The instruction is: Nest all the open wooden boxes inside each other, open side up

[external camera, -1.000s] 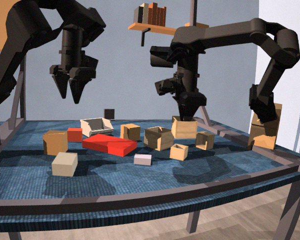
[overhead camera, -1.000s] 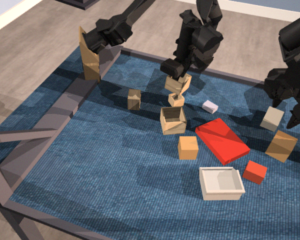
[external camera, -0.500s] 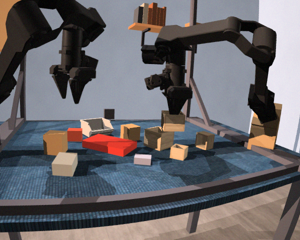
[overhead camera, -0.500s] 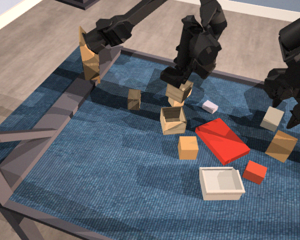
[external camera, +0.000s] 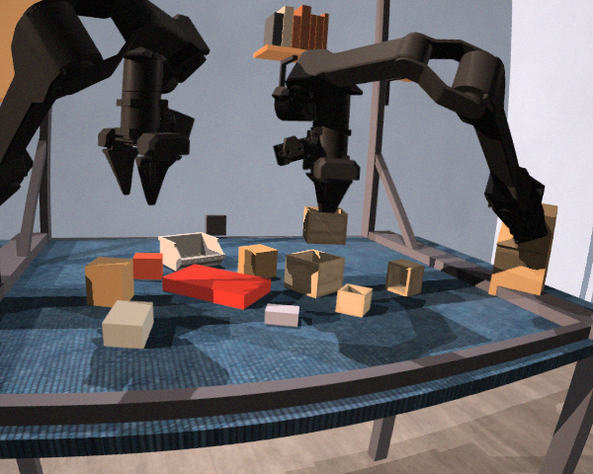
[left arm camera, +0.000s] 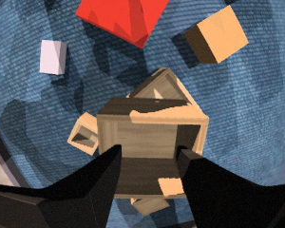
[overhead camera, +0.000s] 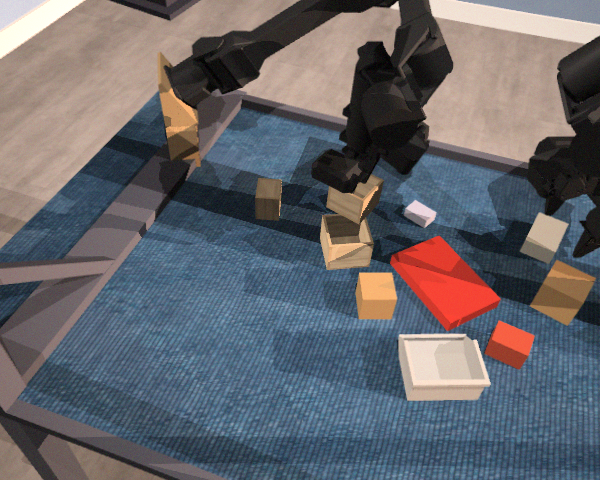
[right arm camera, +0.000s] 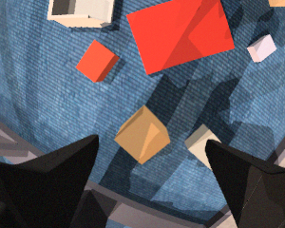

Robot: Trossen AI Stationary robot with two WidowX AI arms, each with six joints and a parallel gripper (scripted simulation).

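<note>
My right gripper is now 17 cm above the flat red block, 12 cm to the right of it and 4 cm past it. From my right hand the other things lie so: beige block (17 cm below, 13 cm ahead); red cube (17 cm below, 11 cm behind); lavender block (21 cm to the left, 18 cm below, 9 cm ahead).
</note>
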